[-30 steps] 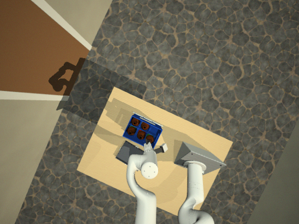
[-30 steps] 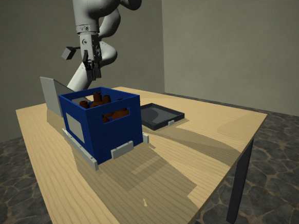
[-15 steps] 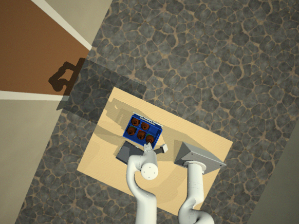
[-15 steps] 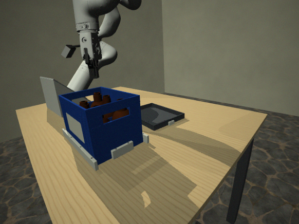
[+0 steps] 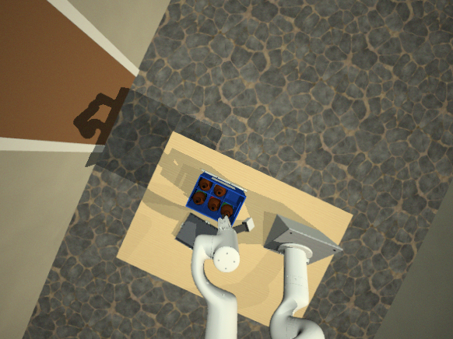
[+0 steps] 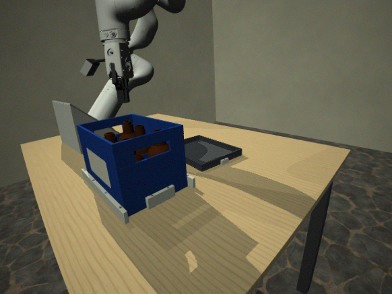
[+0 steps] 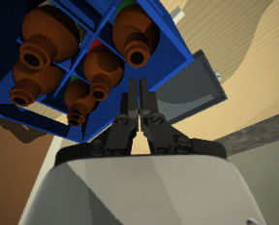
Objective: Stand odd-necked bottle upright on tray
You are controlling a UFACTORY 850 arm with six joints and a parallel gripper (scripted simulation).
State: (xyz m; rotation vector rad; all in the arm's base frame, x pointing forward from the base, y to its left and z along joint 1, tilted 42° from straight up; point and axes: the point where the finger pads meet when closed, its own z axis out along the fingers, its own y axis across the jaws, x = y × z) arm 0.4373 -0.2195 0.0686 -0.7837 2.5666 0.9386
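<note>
Right now my hand is 8 cm short of the blue crate, 6 cm to the left of it and 16 cm above it. Also, from my hand: brown bottle: 16 cm below; dark tray: 11 cm ahead, 22 cm to the left, 23 cm below.
</note>
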